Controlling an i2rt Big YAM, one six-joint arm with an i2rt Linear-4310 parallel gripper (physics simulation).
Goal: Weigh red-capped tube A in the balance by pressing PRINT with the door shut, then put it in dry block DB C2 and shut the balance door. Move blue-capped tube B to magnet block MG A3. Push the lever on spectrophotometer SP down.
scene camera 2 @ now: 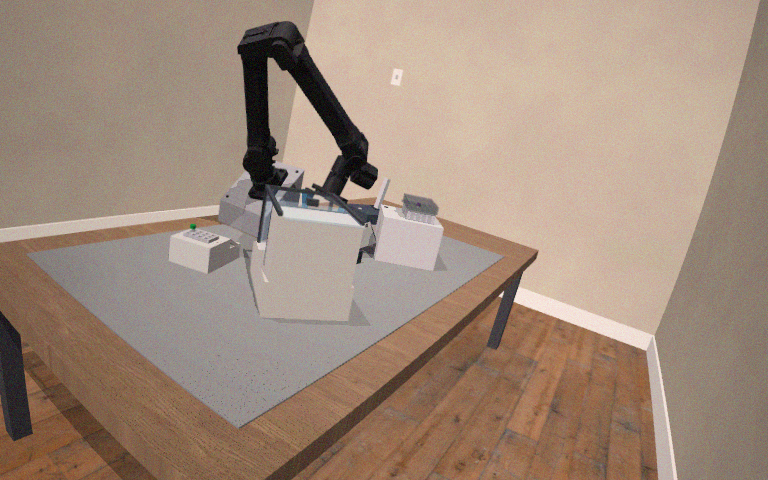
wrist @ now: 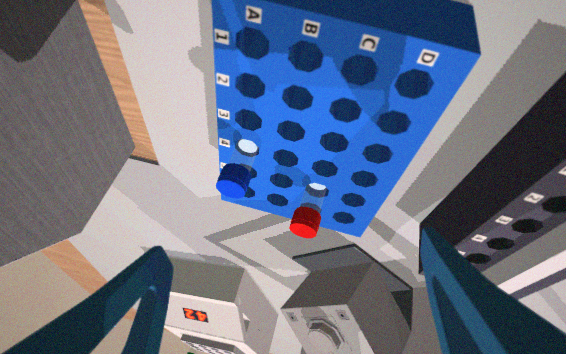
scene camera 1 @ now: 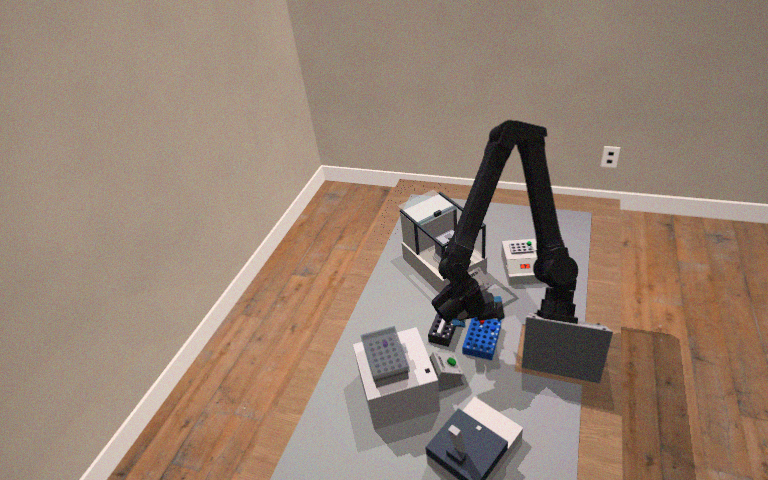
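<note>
Red-capped tube A stands upright in the blue rack, at C5. Blue-capped tube B stands in it at A4. My gripper is open and empty, above the rack; both tubes show beyond its fingers in the wrist view. The balance is at the back left; I cannot tell its door's state. Dry block DB reads 42. Black magnet block MG is beside the rack. The lever of spectrophotometer SP stands up.
A large white box with a raised clear lid stands left of the rack. A small box with a green button lies between them. A grey panel is at my arm's base. A PRINT console shows beyond the rack.
</note>
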